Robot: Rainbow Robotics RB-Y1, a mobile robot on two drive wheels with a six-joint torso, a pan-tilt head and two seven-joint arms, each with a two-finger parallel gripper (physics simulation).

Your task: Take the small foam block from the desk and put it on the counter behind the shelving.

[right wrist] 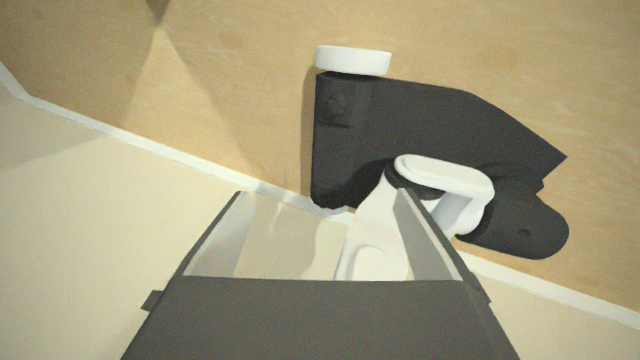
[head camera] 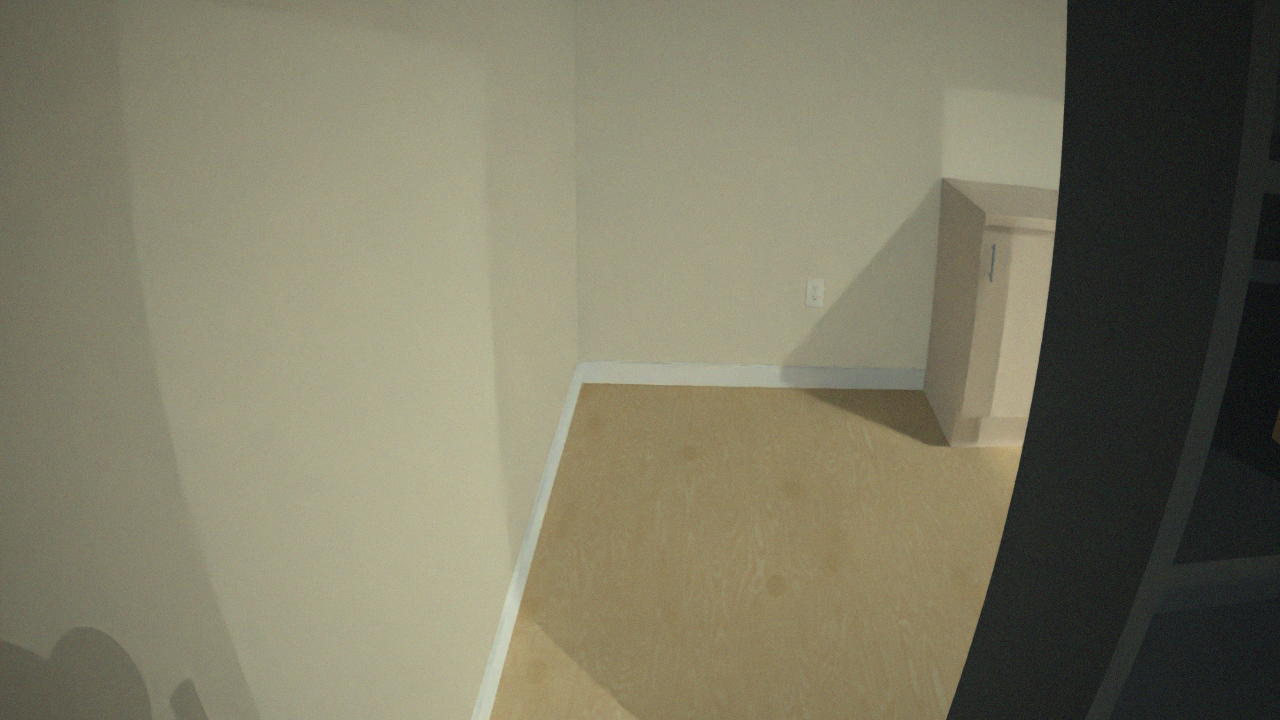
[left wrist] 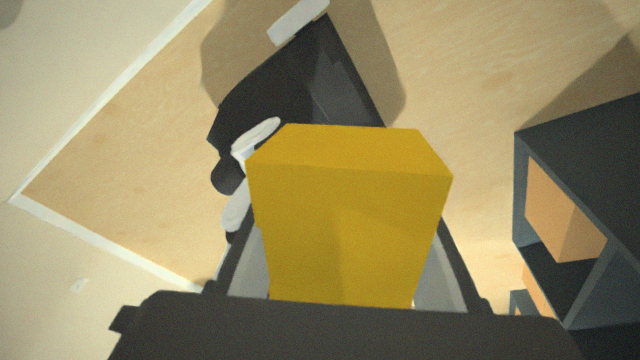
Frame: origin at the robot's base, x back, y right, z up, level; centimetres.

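Where they show: left gripper, fingertip midpoint: [left wrist: 341, 189]; right gripper, fingertip midpoint: [right wrist: 321, 199].
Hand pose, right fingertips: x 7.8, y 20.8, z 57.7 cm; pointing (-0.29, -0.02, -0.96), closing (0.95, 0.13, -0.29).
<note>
After its pixels a point has its place.
A yellow foam block [left wrist: 345, 220] @(x -14.3, y -21.5, z 84.2 cm) fills the middle of the left wrist view. My left gripper [left wrist: 341, 189] @(x -13.1, y -19.7, z 80.7 cm) is shut on it, with a finger at each side, and holds it above the floor. My right gripper [right wrist: 321, 199] @(x 7.8, y 20.8, z 57.7 cm) is open, with no object between its fingers; the robot's own white arm part and the wall show beyond them. A light counter [head camera: 962, 304] @(x -277.1, y 115.7, z 52.4 cm) stands against the far wall in the head view, partly hidden by the dark shelving [head camera: 1109, 358] @(x -74.6, y 56.8, z 115.1 cm) [left wrist: 585, 165] @(x -61.0, y 56.0, z 26.4 cm) at the right. The desk does not show in these views.
The shelving stands close on the right and holds an orange-brown box [left wrist: 560, 220] @(x -53.1, y 79.2, z 30.7 cm). A beige wall [head camera: 340, 313] @(x -93.0, y -39.6, z 113.9 cm) runs close along the left. Wooden floor [head camera: 760, 537] @(x -213.9, y 35.7, z 0.0 cm) lies between wall and shelving. The robot's dark base [right wrist: 400, 120] @(x 16.6, y 14.9, z 16.9 cm) shows below the right gripper.
</note>
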